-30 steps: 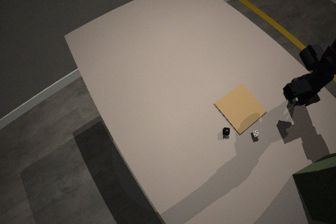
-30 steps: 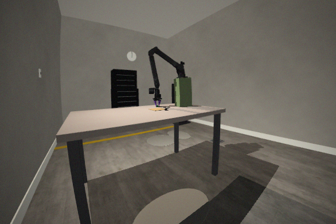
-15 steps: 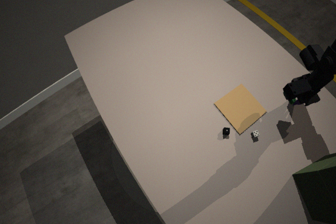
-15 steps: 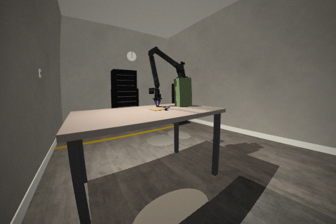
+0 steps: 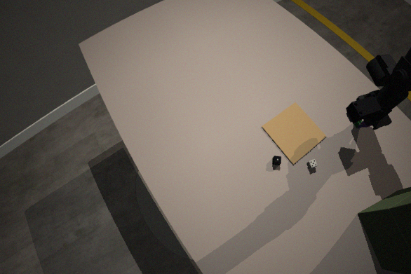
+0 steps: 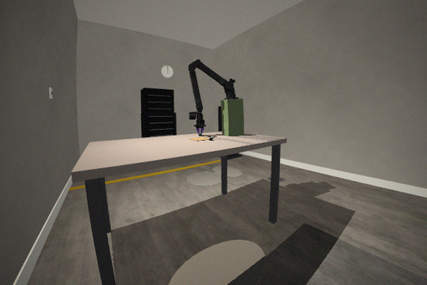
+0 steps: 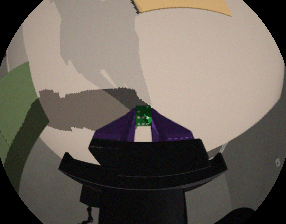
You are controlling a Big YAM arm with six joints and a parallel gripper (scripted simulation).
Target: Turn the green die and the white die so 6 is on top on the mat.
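Right now my hand is 18 cm to the right of the tan mat, 12 cm short of it and 1 cm above it. The rest, counted from my hand: black die (29 cm to the left, 9 cm ahead); green die (right at my hand); white die (22 cm to the left, 1 cm ahead).
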